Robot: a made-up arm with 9 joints. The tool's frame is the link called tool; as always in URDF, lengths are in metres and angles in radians. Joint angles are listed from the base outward.
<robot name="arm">
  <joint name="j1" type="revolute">
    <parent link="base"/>
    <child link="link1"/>
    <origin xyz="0 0 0.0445"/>
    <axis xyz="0 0 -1"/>
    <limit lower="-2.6" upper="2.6"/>
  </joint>
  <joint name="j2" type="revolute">
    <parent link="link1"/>
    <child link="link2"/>
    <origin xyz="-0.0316 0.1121 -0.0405"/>
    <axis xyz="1 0 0"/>
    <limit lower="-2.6" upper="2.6"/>
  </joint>
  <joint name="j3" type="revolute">
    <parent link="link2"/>
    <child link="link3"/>
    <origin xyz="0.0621 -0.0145 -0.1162"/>
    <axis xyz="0 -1 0"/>
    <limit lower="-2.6" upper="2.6"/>
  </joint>
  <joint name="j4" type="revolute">
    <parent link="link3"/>
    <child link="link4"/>
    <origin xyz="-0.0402 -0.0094 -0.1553"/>
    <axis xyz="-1 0 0"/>
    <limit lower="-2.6" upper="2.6"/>
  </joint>
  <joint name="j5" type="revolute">
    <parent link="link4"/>
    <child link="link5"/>
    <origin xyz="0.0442 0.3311 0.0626"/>
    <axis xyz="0 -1 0"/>
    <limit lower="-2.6" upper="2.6"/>
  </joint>
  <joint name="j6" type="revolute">
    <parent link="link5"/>
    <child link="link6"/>
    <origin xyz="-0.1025 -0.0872 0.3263"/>
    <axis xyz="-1 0 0"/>
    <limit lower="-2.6" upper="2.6"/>
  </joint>
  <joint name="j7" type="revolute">
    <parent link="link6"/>
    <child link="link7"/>
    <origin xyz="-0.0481 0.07 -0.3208"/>
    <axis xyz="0 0 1"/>
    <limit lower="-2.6" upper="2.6"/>
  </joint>
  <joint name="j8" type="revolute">
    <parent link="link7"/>
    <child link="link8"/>
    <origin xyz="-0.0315 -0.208 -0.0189"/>
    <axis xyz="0 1 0"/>
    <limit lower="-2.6" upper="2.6"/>
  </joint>
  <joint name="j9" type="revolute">
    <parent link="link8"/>
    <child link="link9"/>
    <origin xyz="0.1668 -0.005 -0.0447"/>
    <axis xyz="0 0 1"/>
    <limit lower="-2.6" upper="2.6"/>
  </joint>
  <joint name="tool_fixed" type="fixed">
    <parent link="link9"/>
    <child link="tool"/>
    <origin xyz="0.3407 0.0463 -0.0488"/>
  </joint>
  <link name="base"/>
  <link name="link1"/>
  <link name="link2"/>
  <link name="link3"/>
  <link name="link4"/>
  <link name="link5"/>
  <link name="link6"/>
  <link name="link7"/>
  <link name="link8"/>
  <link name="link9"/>
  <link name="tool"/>
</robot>
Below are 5 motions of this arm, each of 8 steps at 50 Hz.
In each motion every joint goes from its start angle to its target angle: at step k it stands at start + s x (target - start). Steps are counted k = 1, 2, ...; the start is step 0. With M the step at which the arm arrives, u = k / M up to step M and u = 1 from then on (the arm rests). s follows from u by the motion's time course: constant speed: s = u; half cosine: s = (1 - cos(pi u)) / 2; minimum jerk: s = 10 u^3 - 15 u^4 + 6 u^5.
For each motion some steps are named. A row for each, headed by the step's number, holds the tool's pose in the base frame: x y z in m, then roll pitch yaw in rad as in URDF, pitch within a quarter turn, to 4 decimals.
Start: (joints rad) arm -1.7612 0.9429 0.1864 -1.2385 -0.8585 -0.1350 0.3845 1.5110 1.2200
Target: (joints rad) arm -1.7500 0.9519 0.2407 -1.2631 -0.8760 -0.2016 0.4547 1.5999 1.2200
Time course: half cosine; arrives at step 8
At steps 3, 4, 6, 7, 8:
3: 0.0826 -0.3902 0.0739 -0.3110 -0.6445 -0.5984
4: 0.0878 -0.3929 0.0674 -0.3063 -0.6150 -0.5994
6: 0.0968 -0.3978 0.0549 -0.2970 -0.5605 -0.6022
7: 0.0993 -0.3992 0.0509 -0.2940 -0.5438 -0.6033
8: 0.1002 -0.3997 0.0495 -0.2930 -0.5379 -0.6037

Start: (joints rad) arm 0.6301 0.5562 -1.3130 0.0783 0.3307 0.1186 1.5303 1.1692 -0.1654
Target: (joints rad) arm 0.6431 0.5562 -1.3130 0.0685 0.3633 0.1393 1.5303 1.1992 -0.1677
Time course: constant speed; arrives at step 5
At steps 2, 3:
2: -0.0434 0.7362 -0.3163 0.8107 0.5107 1.8628
3: -0.0412 0.7317 -0.3215 0.8087 0.5212 1.8611

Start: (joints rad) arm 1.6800 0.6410 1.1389 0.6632 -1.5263 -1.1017 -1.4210 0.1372 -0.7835
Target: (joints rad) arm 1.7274 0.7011 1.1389 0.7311 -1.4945 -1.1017 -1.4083 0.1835 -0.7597
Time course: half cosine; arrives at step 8
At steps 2, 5, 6, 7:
2: 0.9101 -0.0651 0.1498 -1.5942 0.2957 1.0391
5: 0.9199 -0.1237 0.1548 -1.6217 0.3051 0.9623
6: 0.9221 -0.1414 0.1564 -1.6297 0.3075 0.9396
7: 0.9233 -0.1532 0.1574 -1.6349 0.3091 0.9244

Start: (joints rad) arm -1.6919 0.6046 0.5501 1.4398 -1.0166 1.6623 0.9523 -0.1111 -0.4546
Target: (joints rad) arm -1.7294 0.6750 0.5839 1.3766 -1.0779 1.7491 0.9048 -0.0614 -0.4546
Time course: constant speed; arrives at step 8
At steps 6, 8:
6: 0.0778 0.3190 -0.1144 -2.5495 0.7727 0.3323
8: 0.0815 0.3266 -0.1095 -2.5645 0.7877 0.3411

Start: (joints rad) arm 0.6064 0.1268 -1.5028 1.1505 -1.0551 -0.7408 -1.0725 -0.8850 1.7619
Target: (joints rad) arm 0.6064 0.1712 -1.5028 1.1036 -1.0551 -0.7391 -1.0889 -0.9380 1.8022
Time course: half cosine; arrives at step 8
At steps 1, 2, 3, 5, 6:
1: -0.1932 0.6780 -0.1958 2.3822 0.8014 2.8392
2: -0.1899 0.6802 -0.1931 2.3687 0.7981 2.8280
3: -0.1849 0.6835 -0.1889 2.3487 0.7930 2.8115
5: -0.1732 0.6909 -0.1788 2.3022 0.7800 2.7737
6: -0.1682 0.6939 -0.1743 2.2829 0.7741 2.7582

